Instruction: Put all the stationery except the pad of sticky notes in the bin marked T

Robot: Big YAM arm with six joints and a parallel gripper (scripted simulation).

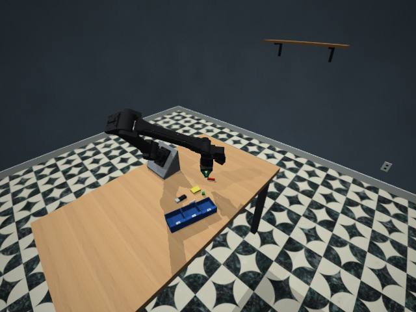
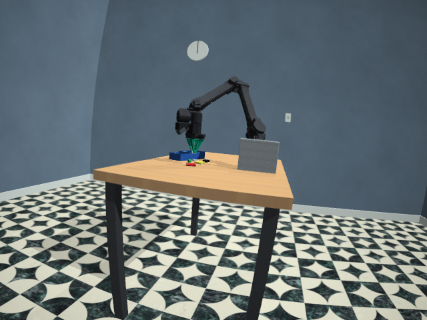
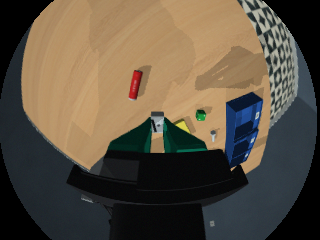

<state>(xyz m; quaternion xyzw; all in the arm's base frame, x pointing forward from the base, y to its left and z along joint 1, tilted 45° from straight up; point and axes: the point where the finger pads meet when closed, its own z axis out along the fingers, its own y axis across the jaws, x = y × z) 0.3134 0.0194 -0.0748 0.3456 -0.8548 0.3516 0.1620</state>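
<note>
Right now my hand is right at the white object. Round my hand: red item (50 mm to the left, 60 mm below); then small green item (40 mm ahead, 80 mm to the right, 60 mm below); then sticky notes (10 mm behind, 80 mm to the right, 60 mm below).
</note>
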